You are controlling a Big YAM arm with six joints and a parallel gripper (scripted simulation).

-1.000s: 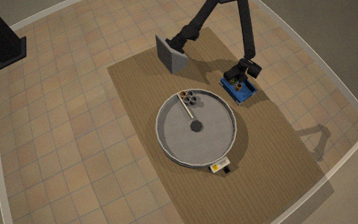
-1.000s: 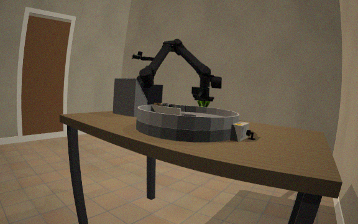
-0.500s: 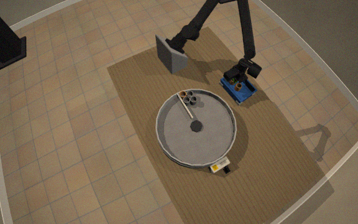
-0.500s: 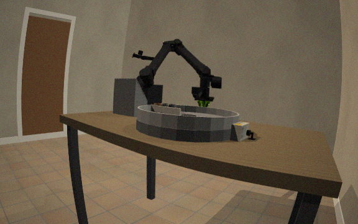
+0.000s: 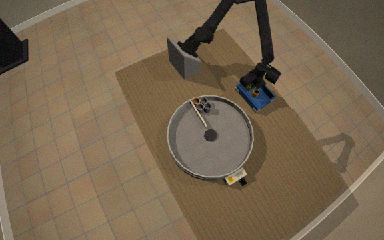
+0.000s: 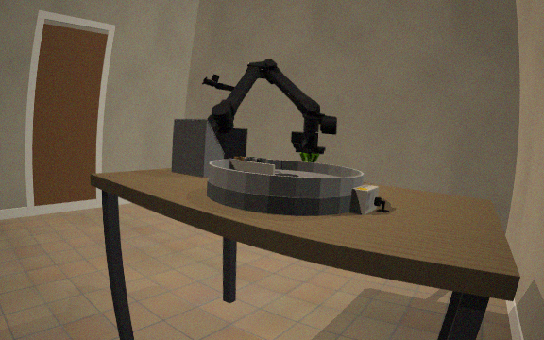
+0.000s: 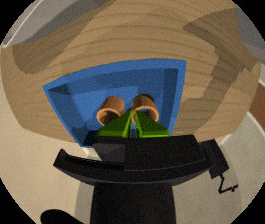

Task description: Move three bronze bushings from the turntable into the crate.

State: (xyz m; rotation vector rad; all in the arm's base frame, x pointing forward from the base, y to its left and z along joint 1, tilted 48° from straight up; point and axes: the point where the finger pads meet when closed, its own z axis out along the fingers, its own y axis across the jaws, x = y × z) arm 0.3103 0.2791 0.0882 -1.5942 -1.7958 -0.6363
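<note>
Now: hand 30 mm short of the blue crate, 10 mm to the right of it and 10 mm above it. Round my hand: grey turntable (150 mm ahead, 360 mm to the right, 10 mm above).
</note>
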